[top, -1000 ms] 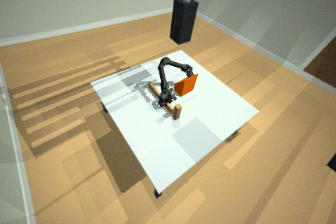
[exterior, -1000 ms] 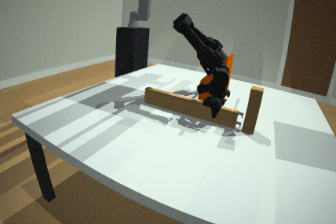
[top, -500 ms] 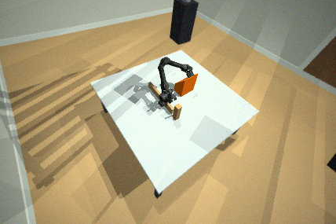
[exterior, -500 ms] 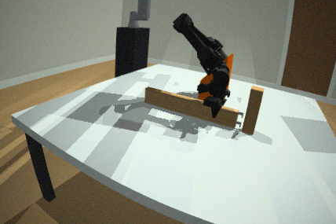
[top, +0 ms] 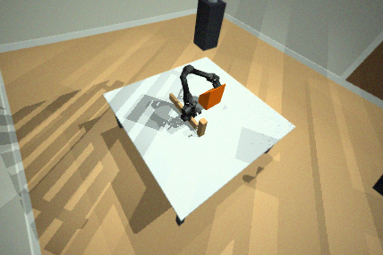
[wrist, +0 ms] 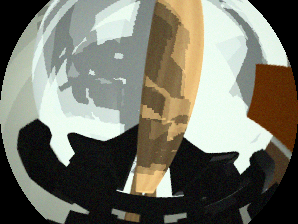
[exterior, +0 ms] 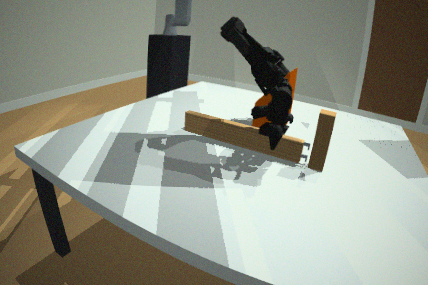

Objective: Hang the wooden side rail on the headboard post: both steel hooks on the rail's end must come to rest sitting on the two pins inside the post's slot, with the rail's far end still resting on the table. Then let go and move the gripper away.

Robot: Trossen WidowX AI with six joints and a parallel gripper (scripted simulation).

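Now: gripper tip 150 mm to the right of the headboard post and 70 mm below it.
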